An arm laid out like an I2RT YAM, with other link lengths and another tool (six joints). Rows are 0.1 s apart.
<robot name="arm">
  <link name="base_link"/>
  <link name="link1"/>
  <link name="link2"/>
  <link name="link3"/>
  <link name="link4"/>
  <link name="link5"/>
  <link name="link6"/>
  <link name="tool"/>
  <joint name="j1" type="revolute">
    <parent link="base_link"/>
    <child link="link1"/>
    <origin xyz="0 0 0.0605" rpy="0 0 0"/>
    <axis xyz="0 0 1"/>
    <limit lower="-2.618" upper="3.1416"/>
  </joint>
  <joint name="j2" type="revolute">
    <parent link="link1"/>
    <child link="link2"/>
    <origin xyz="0.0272 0.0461 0.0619" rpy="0 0 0"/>
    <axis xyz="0 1 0"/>
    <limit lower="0" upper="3.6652"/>
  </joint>
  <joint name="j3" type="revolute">
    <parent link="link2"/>
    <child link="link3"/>
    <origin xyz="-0.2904 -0.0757 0" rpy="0 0 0"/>
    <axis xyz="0 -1 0"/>
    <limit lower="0" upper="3.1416"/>
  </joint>
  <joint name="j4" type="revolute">
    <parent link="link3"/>
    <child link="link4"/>
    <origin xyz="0.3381 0.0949 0.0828" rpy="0 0 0"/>
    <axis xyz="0 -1 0"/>
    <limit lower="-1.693" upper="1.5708"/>
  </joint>
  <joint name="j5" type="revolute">
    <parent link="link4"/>
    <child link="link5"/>
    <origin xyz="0.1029 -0.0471 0.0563" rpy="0 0 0"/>
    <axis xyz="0 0 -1"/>
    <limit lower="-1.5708" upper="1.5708"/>
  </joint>
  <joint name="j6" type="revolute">
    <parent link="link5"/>
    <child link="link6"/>
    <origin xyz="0.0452 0 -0.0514" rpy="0 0 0"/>
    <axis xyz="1 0 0"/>
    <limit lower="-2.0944" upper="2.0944"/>
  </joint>
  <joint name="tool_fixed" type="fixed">
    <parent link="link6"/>
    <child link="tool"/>
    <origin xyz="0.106 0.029 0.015" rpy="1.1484 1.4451 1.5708"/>
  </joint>
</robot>
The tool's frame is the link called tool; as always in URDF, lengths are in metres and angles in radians.
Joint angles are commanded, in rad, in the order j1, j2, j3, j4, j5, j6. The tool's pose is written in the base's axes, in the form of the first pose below.
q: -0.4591, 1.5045, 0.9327, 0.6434, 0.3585, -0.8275
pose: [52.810, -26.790, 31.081, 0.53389, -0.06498, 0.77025, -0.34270]
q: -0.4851, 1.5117, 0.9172, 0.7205, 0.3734, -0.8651
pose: [51.794, -28.298, 31.614, 0.53259, -0.05718, 0.75727, -0.37366]
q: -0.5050, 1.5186, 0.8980, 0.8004, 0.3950, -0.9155
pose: [50.723, -29.491, 31.974, 0.52556, -0.05137, 0.74524, -0.40714]
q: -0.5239, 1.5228, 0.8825, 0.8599, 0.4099, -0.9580
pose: [49.715, -30.514, 32.206, 0.51687, -0.04650, 0.73667, -0.43359]
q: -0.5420, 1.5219, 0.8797, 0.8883, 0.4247, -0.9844
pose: [48.825, -31.513, 32.712, 0.50915, -0.03827, 0.73099, -0.45272]
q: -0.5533, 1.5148, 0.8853, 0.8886, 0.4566, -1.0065
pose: [48.011, -32.377, 33.334, 0.49705, -0.02461, 0.72979, -0.46877]
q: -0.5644, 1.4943, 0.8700, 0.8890, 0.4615, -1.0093
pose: [47.121, -32.665, 33.587, 0.49425, -0.01869, 0.72843, -0.47409]
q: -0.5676, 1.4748, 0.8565, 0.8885, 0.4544, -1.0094
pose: [46.661, -32.464, 33.874, 0.49636, -0.02030, 0.72642, -0.47489]
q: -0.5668, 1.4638, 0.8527, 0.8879, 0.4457, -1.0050
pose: [46.566, -32.189, 34.259, 0.50164, -0.02296, 0.72353, -0.47363]
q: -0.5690, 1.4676, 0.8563, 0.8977, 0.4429, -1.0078
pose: [46.567, -32.293, 34.494, 0.50344, -0.02343, 0.72048, -0.47635]
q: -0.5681, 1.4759, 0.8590, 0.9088, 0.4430, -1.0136
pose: [46.705, -32.333, 34.454, 0.50315, -0.02468, 0.71913, -0.47862]
